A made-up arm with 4 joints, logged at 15 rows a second.
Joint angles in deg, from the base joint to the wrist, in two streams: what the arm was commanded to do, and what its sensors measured. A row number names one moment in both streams.
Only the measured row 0 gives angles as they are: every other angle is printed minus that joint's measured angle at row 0.
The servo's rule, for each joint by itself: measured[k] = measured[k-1] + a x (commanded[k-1-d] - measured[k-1]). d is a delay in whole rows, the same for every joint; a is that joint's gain. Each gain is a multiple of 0.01, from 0.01 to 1. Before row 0 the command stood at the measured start. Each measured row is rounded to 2 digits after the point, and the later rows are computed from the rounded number. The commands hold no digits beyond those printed.
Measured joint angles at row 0:
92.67, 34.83, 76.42, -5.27
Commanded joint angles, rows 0 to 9:
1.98, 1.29, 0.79, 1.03
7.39, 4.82, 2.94, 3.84
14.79, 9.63, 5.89, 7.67
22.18, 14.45, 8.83, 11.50
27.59, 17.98, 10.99, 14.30
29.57, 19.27, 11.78, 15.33
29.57, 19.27, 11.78, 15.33
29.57, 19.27, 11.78, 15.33
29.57, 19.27, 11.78, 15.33
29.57, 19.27, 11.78, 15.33
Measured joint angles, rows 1 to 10:
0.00, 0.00, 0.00, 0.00
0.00, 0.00, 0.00, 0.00
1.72, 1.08, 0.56, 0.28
6.65, 4.22, 2.25, 1.24
13.73, 8.76, 4.83, 2.98
21.08, 13.54, 7.67, 5.28
26.74, 17.27, 10.03, 7.72
29.20, 18.95, 11.27, 9.77
29.52, 19.22, 11.63, 11.27
29.56, 19.26, 11.74, 12.37
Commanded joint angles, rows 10 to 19:
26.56, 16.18, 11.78, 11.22
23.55, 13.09, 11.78, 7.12
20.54, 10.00, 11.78, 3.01
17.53, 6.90, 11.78, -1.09
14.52, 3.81, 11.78, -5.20
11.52, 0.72, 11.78, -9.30
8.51, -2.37, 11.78, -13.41
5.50, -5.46, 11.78, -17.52
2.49, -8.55, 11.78, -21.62
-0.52, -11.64, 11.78, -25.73
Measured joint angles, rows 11 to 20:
29.57, 19.27, 11.77, 13.17
29.57, 19.27, 11.78, 13.75
26.95, 16.67, 11.78, 13.07
23.99, 13.66, 11.78, 11.46
20.99, 10.59, 11.78, 9.18
17.98, 7.49, 11.78, 6.41
14.97, 4.40, 11.78, 3.28
11.97, 1.31, 11.78, -0.12
8.96, -1.78, 11.78, -3.71
5.95, -4.87, 11.78, -7.44

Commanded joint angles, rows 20 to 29:
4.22, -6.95, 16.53, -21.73
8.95, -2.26, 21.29, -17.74
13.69, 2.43, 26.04, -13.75
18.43, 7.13, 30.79, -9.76
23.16, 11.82, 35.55, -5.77
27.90, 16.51, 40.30, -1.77
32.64, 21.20, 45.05, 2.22
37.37, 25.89, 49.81, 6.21
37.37, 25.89, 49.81, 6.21
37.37, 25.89, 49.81, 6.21
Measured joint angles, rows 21 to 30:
2.94, -7.96, 11.78, -11.27
-0.07, -11.05, 11.78, -15.17
3.66, -7.61, 15.15, -16.94
8.26, -3.12, 19.51, -17.16
12.98, 1.54, 24.15, -16.24
17.72, 6.24, 28.86, -14.49
22.45, 10.93, 33.61, -12.14
27.19, 15.62, 38.36, -9.34
31.93, 20.31, 43.11, -6.22
36.66, 25.00, 47.87, -2.86

